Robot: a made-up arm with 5 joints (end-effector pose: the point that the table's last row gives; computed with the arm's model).
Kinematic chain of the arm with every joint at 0, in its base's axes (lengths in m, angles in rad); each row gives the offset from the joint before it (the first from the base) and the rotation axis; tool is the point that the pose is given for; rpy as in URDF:
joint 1: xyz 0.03 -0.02 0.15 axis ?
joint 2: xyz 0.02 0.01 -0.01 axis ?
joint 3: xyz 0.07 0 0.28 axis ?
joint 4: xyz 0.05 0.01 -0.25 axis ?
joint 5: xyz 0.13 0 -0.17 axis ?
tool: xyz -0.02 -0.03 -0.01 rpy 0 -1.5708 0
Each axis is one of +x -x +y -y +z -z.
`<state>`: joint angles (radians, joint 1 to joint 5).
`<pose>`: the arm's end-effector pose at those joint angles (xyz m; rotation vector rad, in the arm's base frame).
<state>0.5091 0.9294 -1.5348 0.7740 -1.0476</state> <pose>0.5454 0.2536 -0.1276 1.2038 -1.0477 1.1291</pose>
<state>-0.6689 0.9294 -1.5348 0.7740 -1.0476</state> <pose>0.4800 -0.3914 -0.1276 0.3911 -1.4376 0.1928</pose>
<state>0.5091 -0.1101 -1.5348 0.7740 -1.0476</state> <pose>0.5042 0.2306 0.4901 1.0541 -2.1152 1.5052</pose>
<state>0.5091 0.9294 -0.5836 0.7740 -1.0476</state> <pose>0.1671 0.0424 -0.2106 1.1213 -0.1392 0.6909</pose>
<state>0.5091 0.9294 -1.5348 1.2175 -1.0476</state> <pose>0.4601 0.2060 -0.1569 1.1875 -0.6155 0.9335</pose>
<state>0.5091 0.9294 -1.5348 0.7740 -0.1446</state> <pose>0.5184 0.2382 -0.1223 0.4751 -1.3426 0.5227</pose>
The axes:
joint 1: +z
joint 2: +y
joint 3: +y
joint 4: +y
joint 5: -z

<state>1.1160 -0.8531 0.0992 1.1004 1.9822</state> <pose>0.0311 0.0969 0.0220 -0.9467 -1.4390 -0.3896</pose>
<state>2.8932 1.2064 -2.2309 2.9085 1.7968</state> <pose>-0.3133 0.0194 0.0426 0.5869 2.3058 -1.9112</pose>
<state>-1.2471 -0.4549 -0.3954 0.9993 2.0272</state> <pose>0.1627 -0.2546 0.1003 -2.2705 0.2994 -2.1449</pose>
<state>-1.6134 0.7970 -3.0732 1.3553 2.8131</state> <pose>0.0569 -0.6764 0.4877 0.7526 -0.2743 1.5621</pose>
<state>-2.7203 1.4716 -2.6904 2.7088 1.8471</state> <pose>-0.3035 -0.2214 -0.0620 -0.5649 2.2965 -1.7673</pose>
